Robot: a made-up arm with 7 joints.
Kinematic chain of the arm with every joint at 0, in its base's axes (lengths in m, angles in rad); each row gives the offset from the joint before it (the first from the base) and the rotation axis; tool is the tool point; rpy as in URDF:
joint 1: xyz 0 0 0.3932 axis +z
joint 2: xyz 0 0 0 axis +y
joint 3: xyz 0 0 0.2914 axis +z
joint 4: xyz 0.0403 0 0 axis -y
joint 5: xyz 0.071 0 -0.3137 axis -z
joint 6: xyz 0 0 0 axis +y
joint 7: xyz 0.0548 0 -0.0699 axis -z
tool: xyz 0 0 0 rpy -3.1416 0 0
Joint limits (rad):
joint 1: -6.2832..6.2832
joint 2: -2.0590..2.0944
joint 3: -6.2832..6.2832
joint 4: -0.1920..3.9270
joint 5: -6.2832..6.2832
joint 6: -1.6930..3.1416
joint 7: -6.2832..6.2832
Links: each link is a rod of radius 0.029 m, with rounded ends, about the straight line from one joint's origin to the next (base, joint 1, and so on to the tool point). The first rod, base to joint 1, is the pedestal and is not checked.
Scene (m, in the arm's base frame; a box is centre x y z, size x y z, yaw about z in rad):
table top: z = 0
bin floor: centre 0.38 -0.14 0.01 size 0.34 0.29 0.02 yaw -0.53
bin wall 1: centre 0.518 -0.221 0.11 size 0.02 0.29 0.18 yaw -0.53
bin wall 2: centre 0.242 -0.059 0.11 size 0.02 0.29 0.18 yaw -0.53
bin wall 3: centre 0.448 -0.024 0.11 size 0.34 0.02 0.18 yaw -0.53
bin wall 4: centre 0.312 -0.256 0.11 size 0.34 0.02 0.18 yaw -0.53
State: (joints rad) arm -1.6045 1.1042 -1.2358 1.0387 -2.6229 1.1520 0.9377
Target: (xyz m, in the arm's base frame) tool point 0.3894 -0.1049 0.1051
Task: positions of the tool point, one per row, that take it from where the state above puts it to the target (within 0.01 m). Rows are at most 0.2 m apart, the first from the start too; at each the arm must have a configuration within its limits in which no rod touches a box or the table.
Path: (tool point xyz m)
1: -0.3303 -0.3387 0.3193
2: -0.1812 -0.4420 0.3024
3: 0.0055 -0.4874 0.3189
4: 0.1895 -0.4189 0.2962
5: 0.3268 -0.2817 0.2873
6: 0.3894 -0.1049 0.2894
7: 0.4005 -0.1084 0.2013
8: 0.3894 -0.1049 0.1051

